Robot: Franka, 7 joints.
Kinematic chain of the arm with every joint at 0, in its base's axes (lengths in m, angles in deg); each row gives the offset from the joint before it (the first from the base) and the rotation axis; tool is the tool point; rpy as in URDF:
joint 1: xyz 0 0 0.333 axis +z
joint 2: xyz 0 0 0 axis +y
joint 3: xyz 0 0 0.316 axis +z
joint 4: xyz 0.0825 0 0 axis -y
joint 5: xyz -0.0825 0 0.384 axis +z
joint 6: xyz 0 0 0 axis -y
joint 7: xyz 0.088 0 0 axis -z
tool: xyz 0 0 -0.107 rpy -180 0 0
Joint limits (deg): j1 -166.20..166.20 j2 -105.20..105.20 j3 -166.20..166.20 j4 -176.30..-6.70 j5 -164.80..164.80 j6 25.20..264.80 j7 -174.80..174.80
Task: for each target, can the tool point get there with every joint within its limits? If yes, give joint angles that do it. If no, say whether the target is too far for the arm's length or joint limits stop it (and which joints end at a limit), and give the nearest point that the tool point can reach.
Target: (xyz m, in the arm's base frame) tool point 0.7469 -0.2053 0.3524
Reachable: yes | joints -51.22 65.48 71.65 -69.21 81.62 180.38 -18.37
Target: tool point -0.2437 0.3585 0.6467
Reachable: yes | joints -122.89 -84.18 -67.78 -109.66 -115.38 217.80 -87.00
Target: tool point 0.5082 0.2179 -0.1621
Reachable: yes | joints 14.35 81.95 13.73 -78.46 118.08 165.66 28.82
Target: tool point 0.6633 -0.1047 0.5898
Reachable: yes | joints 133.27 -14.96 -137.30 -91.51 -120.50 140.23 -108.30
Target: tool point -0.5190 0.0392 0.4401
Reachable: yes | joints -52.83 -22.32 -127.73 -94.64 7.73 57.96 -48.33
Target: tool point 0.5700 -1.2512 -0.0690
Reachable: no: too far | nearest point 0.3414 -0.7493 0.0922 | short by 0.575 m
